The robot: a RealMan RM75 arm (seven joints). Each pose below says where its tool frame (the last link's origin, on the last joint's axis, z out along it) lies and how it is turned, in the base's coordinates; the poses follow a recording.
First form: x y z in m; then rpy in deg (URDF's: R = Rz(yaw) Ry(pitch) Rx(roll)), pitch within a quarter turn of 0, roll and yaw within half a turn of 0.
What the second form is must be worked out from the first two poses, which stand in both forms.
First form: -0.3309, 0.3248, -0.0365, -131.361, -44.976, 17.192
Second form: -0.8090, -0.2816, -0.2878, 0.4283, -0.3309, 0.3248, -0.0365
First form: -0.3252, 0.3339, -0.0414, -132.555, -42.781, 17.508
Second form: -0.8202, -0.2748, -0.2730, 0.4210, -0.3252, 0.3339, -0.0414
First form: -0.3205, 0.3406, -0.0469, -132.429, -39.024, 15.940
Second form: -0.8355, -0.2530, -0.2500, 0.4189, -0.3205, 0.3406, -0.0469
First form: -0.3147, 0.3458, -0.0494, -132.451, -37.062, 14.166
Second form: -0.8453, -0.2341, -0.2415, 0.4152, -0.3147, 0.3458, -0.0494
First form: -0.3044, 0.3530, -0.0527, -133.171, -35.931, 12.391
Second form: -0.8546, -0.2161, -0.2406, 0.4063, -0.3044, 0.3530, -0.0527
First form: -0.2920, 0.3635, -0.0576, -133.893, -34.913, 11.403
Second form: -0.8618, -0.2041, -0.2375, 0.3991, -0.2920, 0.3635, -0.0576
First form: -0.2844, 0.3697, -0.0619, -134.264, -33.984, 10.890
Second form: -0.8664, -0.1967, -0.2328, 0.3955, -0.2844, 0.3697, -0.0619
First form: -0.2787, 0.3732, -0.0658, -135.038, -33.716, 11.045
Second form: -0.8695, -0.1955, -0.2315, 0.3900, -0.2787, 0.3732, -0.0658
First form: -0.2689, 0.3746, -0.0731, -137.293, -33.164, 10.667
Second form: -0.8791, -0.1864, -0.2322, 0.3722, -0.2689, 0.3746, -0.0731
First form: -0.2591, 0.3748, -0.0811, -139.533, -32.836, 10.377
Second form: -0.8875, -0.1787, -0.2341, 0.3544, -0.2591, 0.3748, -0.0811
